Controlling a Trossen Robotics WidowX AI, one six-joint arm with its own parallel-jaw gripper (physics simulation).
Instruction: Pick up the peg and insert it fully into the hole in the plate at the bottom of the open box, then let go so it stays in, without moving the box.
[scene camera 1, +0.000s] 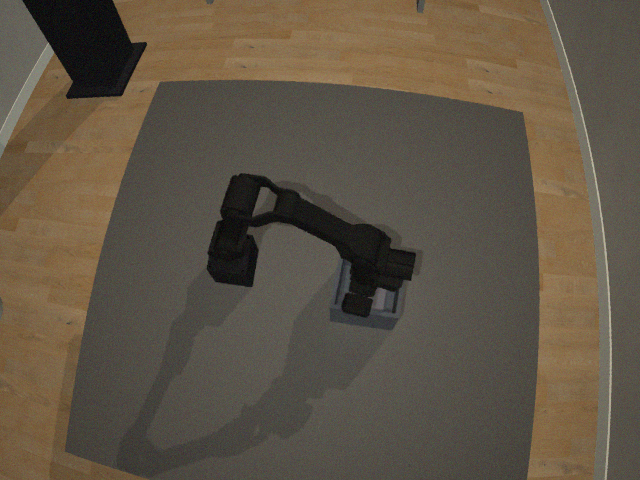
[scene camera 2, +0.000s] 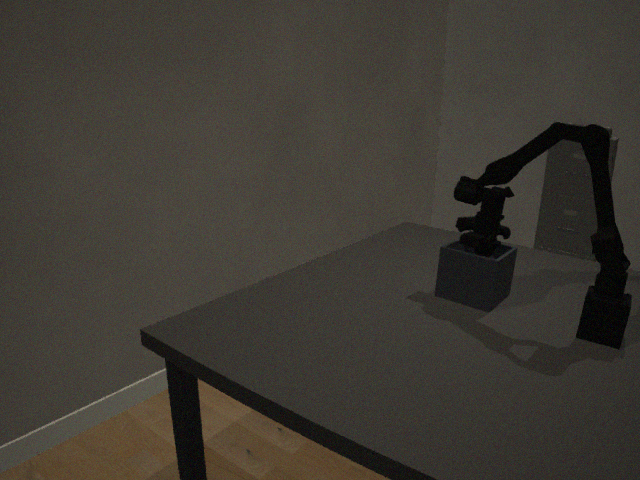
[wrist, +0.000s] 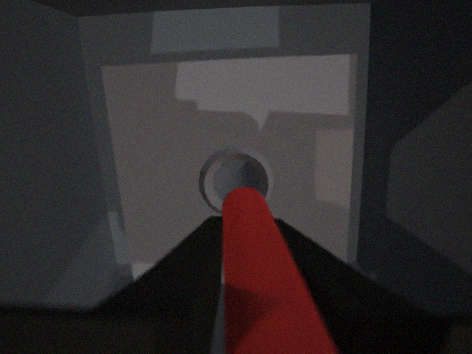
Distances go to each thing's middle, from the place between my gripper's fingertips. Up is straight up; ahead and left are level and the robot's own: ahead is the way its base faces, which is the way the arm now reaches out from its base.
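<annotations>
My gripper sits 20 mm above the blue-grey box (scene camera 2: 463, 277), and it is 10 mm short of that box as well. The red peg (wrist: 265, 297) is 10 mm ahead of my hand and 40 mm above it, while the pale plate (wrist: 172, 125), likewise 10 mm ahead of my hand, is 50 mm below it.
</annotations>
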